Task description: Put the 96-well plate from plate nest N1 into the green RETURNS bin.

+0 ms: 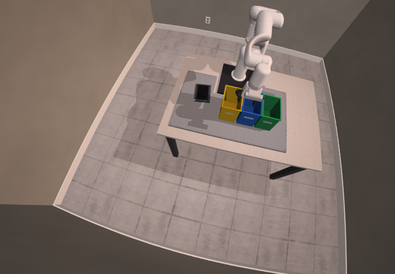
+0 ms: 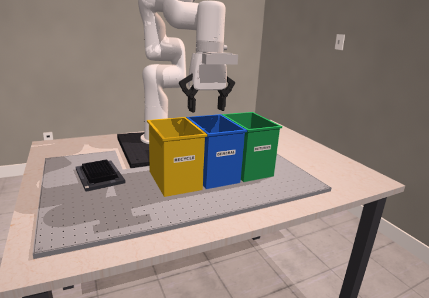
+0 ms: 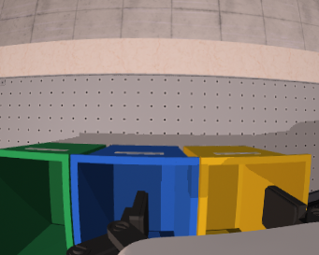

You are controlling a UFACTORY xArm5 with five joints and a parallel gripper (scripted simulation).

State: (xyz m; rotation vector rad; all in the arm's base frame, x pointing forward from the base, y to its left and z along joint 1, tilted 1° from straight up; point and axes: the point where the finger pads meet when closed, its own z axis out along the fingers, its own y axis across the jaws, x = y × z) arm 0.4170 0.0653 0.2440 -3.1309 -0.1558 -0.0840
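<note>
The black 96-well plate is 300 mm to the right of my hand, 230 mm below it and 140 mm behind it. Round my hand: blue general bin 160 mm below, 70 mm behind, 50 mm to the left; yellow recycle bin 160 mm below, 80 mm to the right, 60 mm behind; green returns bin 190 mm to the left, 160 mm below, 80 mm behind.
</note>
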